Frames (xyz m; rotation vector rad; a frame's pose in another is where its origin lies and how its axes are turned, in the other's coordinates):
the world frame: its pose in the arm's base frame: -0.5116 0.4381 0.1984 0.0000 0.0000 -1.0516
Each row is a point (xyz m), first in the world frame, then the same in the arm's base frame.
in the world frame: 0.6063 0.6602 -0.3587
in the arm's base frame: 0.3624 0.2393 -0.1603
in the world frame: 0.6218 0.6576 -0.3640
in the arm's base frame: 0.3679 0.2245 -0.1656
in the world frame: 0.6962 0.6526 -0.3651
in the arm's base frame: 0.4004 0.1575 -0.1667
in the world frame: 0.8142 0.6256 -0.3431
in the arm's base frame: 0.4355 0.0416 -0.1447
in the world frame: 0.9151 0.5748 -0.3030
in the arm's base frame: 0.4415 -0.0712 -0.1046
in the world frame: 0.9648 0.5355 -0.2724
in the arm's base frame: 0.4320 -0.1339 -0.0740
